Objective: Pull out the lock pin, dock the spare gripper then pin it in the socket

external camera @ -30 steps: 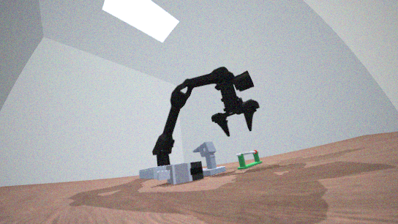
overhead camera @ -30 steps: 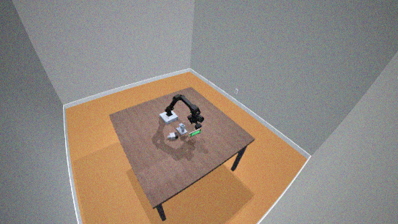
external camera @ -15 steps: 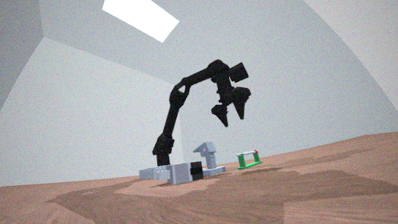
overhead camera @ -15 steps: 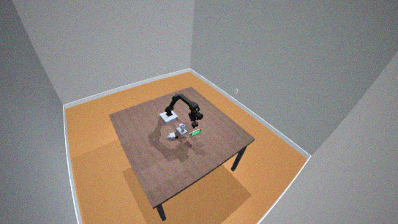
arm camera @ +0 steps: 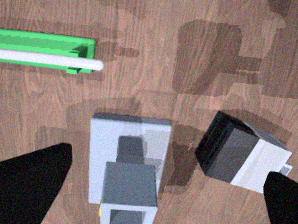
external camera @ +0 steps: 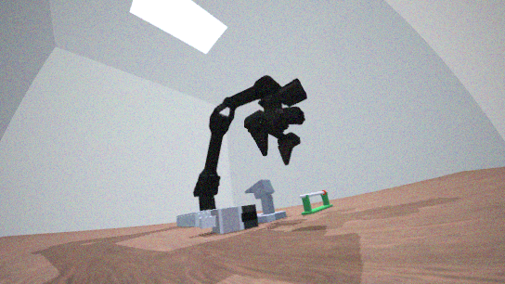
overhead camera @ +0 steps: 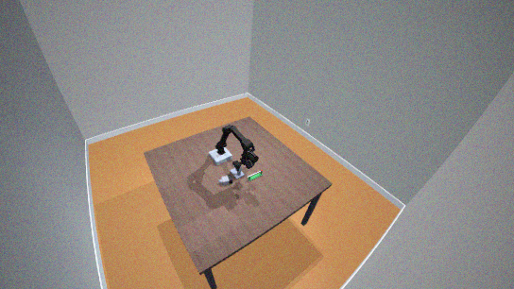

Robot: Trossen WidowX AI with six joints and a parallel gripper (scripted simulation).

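Now: the spare gripper 80 mm behind my gripper tip, 120 mm to the right of it and 120 mm below it. From my gripper tip the other things lie so: cradle 40 mm ahead, 120 mm to the left, 120 mm below; grey mount 80 mm behind, 20 mm to the left, 90 mm below.
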